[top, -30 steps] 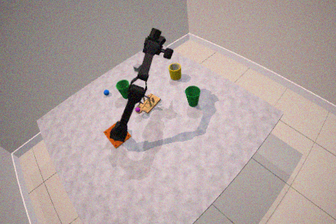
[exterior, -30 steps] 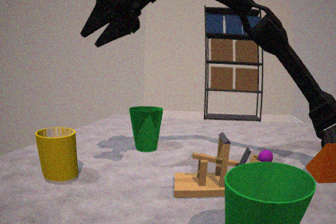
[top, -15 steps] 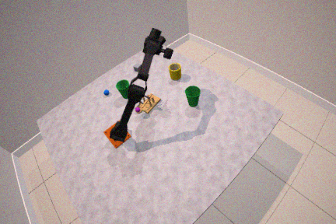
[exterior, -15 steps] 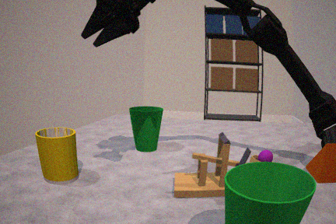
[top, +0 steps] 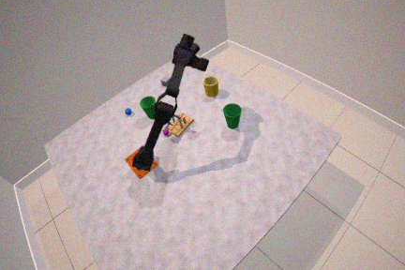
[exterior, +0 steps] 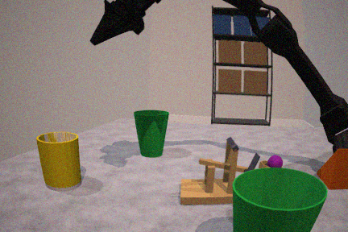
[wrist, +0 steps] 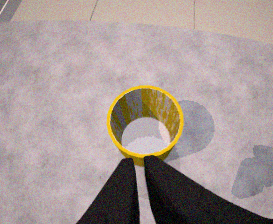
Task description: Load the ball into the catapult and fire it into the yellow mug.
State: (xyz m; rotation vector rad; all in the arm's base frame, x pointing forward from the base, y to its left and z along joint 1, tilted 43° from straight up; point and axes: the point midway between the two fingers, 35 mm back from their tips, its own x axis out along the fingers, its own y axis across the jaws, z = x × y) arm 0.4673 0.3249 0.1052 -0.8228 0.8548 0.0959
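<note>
My gripper tip is now 320 mm past the purple ball, 110 mm to the left of it and 210 mm above it. The rest, counted from my gripper tip: catapult upright frame (230 mm behind, 80 mm to the right, 190 mm below); then wooden catapult (260 mm behind, 70 mm to the right, 220 mm below); then yellow mug (80 mm ahead, 20 mm to the left, 250 mm below).
</note>
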